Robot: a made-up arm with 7 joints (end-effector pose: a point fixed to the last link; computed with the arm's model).
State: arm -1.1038 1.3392 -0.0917 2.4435 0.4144 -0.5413 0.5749
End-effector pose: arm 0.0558 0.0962 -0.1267 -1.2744 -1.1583 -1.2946
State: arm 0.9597 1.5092 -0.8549 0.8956 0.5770 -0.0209 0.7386
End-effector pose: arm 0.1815 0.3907 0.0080 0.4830 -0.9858 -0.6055
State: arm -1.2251 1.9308 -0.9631 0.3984 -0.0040 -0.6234 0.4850
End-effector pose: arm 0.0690 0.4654 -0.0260 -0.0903 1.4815 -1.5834
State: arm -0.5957 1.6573 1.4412 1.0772 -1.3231 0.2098 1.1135
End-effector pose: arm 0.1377 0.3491 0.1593 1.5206 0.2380 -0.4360
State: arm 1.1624 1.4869 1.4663 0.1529 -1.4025 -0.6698 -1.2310
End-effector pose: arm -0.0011 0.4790 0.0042 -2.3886 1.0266 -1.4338
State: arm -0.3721 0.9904 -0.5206 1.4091 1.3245 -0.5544 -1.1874
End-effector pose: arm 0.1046 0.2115 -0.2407 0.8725 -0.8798 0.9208
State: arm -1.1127 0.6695 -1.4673 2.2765 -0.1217 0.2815 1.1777
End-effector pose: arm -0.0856 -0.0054 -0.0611 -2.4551 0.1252 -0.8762
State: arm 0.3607 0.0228 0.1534 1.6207 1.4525 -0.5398 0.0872
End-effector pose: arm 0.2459 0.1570 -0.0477 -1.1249 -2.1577 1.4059
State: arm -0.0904 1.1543 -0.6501 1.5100 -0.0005 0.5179 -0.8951
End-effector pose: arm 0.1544 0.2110 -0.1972 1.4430 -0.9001 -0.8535
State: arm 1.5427 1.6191 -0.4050 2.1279 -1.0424 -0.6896 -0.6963
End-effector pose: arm 0.0755 0.1532 0.1665 -1.4630 0.9019 1.1047
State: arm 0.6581 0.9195 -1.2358 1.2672 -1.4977 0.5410 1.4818
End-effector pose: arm 0.2253 0.1681 -0.1806 1.0076 0.8403 -1.5649
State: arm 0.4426 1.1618 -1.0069 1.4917 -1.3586 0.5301 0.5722
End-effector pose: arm 0.2028 0.1955 -0.1591 1.5081 0.0759 -1.8880
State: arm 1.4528 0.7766 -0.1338 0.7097 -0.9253 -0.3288 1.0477
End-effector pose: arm 0.2468 0.3227 0.1112 0.9143 -0.9422 -1.1899
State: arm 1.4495 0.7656 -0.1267 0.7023 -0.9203 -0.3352 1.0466
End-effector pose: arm 0.2492 0.3216 0.1091 0.8997 -0.9566 -1.1978
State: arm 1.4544 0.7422 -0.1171 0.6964 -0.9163 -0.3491 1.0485
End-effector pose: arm 0.2528 0.3177 0.1090 0.8857 -0.9856 -1.2199
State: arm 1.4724 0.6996 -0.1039 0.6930 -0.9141 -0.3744 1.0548
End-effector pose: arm 0.2581 0.3091 0.1124 0.8737 -1.0369 -1.2639
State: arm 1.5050 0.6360 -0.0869 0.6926 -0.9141 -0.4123 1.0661
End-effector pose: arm 0.2644 0.2950 0.1203 0.8660 -1.1117 -1.3331
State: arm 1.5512 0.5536 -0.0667 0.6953 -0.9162 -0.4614 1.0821
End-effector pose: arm 0.2702 0.2755 0.1328 0.8658 -1.2063 -1.4258
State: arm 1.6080 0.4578 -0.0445 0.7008 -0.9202 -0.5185 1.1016
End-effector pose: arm 0.2737 0.2516 0.1494 0.8767 -1.3128 -1.5366
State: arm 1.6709 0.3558 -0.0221 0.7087 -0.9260 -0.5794 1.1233
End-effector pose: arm 0.2734 0.2250 0.1687 0.9013 -1.4205 -1.6581
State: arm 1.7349 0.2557 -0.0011 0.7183 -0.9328 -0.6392 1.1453
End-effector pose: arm 0.2685 0.1981 0.1886 0.9393 -1.5201 -1.7801
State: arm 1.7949 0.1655 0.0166 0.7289 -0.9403 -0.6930 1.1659
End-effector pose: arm 0.2601 0.1735 0.2068 0.9878 -1.6029 -1.8922
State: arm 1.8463 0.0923 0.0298 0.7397 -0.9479 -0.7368 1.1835
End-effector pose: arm 0.2499 0.1532 0.2219 1.0409 -1.6637 -1.9846
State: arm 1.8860 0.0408 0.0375 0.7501 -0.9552 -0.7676 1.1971
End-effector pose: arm 0.2401 0.1388 0.2331 1.0918 -1.7009 -2.0504
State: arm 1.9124 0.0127 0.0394 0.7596 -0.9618 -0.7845 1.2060
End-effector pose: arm 0.2324 0.1307 0.2404 1.1345 -1.7159 -2.0871
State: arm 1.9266 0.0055 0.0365 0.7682 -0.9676 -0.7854 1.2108
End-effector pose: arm 0.2274 0.1281 0.2445 1.1638 -1.7135 -2.0944
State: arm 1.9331 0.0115 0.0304 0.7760 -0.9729 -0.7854 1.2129
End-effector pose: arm 0.2242 0.1290 0.2467 1.1902 -1.6999 -2.0914
